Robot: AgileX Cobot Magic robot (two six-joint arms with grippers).
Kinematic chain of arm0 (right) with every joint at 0, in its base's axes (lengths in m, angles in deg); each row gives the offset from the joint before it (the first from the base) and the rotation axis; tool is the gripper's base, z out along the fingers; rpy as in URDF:
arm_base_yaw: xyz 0 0 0.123 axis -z
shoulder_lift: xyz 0 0 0 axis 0.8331 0.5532 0
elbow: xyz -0.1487 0.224 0.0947 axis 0.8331 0.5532 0
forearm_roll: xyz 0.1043 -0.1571 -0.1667 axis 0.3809 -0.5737 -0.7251
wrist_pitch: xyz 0 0 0 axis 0.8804 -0.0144 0.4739
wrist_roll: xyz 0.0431 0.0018 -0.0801 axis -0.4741 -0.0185 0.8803
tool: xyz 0 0 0 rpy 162.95 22.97 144.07
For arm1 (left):
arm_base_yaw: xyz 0 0 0.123 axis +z
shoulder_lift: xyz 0 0 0 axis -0.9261 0.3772 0
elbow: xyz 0.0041 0.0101 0.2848 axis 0.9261 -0.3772 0
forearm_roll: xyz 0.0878 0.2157 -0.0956 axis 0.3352 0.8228 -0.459
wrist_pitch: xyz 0 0 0 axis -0.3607 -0.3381 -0.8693
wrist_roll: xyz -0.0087 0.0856 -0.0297 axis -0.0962 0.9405 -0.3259
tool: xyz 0 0 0 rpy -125.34 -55.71 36.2
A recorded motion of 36 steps. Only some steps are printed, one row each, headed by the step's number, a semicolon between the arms.
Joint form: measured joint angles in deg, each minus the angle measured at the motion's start. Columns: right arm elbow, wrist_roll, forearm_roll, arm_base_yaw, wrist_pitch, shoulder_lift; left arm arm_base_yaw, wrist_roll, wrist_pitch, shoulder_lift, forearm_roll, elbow.
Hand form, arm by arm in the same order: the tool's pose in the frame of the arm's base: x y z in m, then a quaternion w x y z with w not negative. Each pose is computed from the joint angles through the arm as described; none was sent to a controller.
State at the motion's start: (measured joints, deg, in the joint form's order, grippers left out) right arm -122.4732 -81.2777 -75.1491 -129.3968 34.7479 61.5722; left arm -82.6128 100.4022 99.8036 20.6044 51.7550 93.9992
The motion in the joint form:
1: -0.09 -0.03 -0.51 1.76 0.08 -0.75; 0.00 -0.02 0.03 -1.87 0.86 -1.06
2: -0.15 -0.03 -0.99 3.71 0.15 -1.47; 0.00 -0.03 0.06 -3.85 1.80 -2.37
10: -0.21 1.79 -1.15 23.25 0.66 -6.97; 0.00 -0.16 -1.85 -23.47 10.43 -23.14
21: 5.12 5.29 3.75 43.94 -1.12 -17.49; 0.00 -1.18 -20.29 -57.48 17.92 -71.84
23: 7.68 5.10 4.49 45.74 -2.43 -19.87; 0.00 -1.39 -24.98 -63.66 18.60 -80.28
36: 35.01 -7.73 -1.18 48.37 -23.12 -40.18; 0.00 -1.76 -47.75 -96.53 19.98 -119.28
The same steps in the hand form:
1: 0.1192 0.2082 0.4287 0.39605 -0.38206 0.83472 0.02017; 0.3123 -0.1210 0.5531 0.51988 0.27611 0.78169 -0.20604
2: 0.1253 0.2000 0.4322 0.40297 -0.36488 0.83921 0.01445; 0.3022 -0.1170 0.5587 0.52532 0.27489 0.78058 -0.19793
10: 0.1649 0.1223 0.4529 0.43190 -0.21337 0.87548 -0.03837; 0.2203 -0.0824 0.5691 0.53684 0.25384 0.79438 -0.12778
21: 0.1494 0.0373 0.4575 0.45153 -0.07299 0.88677 -0.06655; 0.1175 -0.0418 0.4761 0.56639 0.20842 0.79416 -0.07130
23: 0.1423 0.0298 0.4522 0.45686 -0.06078 0.88518 -0.06364; 0.1013 -0.0360 0.4527 0.58377 0.20027 0.78405 -0.06607
36: 0.0967 0.0041 0.3812 0.56561 -0.01050 0.82446 -0.01559; 0.0365 -0.0140 0.3197 0.69504 0.16251 0.69836 -0.05293

